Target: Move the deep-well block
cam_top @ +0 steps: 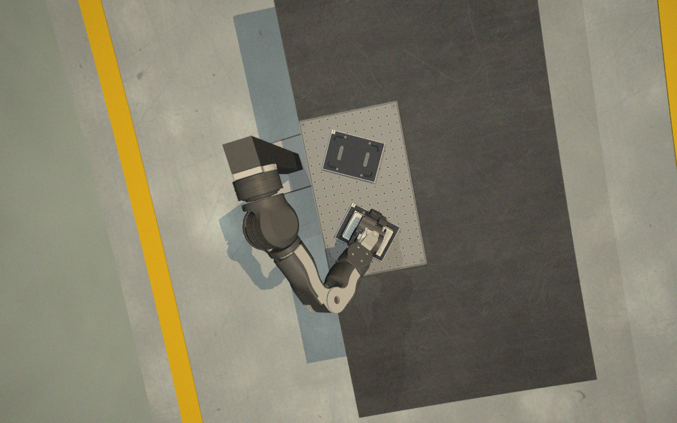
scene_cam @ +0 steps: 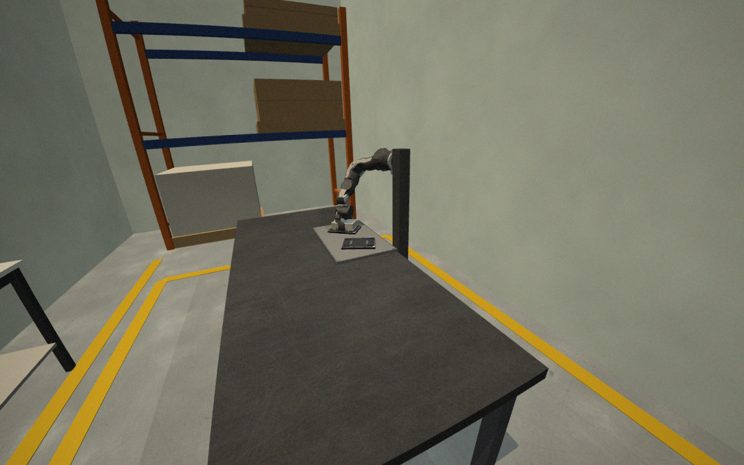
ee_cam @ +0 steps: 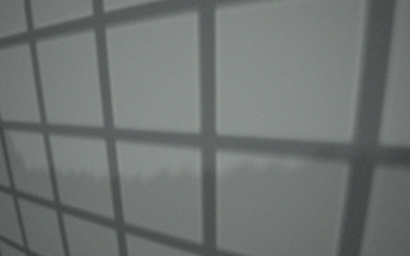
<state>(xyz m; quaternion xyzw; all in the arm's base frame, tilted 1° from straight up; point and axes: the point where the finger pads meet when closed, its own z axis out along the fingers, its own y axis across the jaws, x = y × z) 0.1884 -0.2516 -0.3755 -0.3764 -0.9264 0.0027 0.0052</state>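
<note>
Now: hand 20 mm below the cream 96-well deep-well block. Round my hand: A1 corner mark: 90 mm to the left, 20 mm behind, 10 mm below.
</note>
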